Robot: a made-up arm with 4 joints. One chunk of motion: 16 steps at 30 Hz.
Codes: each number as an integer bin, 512 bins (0 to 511) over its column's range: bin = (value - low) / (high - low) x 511, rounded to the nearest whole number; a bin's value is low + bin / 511 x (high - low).
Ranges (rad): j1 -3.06..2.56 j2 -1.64..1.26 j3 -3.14..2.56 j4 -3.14..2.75
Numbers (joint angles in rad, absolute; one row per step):
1: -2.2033 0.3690 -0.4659 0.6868
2: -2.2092 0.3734 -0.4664 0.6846
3: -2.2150 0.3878 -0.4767 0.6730
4: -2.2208 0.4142 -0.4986 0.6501
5: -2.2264 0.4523 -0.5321 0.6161
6: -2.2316 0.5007 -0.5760 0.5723
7: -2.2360 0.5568 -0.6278 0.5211
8: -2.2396 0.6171 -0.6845 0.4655
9: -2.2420 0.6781 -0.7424 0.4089
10: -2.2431 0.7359 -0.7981 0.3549
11: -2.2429 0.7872 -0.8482 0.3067
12: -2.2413 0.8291 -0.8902 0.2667
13: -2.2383 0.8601 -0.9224 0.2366
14: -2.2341 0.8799 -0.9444 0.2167
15: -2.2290 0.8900 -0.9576 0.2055
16: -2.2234 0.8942 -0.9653 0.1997
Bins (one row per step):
1: 78 354 240 332
2: 77 355 240 332
3: 77 357 239 331
4: 76 362 237 329
5: 76 369 234 326
6: 75 377 230 322
7: 75 387 225 318
8: 75 398 220 313
9: 74 408 215 308
10: 74 419 210 303
11: 74 428 205 299
12: 74 435 202 296
13: 75 441 199 293
14: 75 444 197 291
15: 76 446 196 290
16: 76 447 195 290

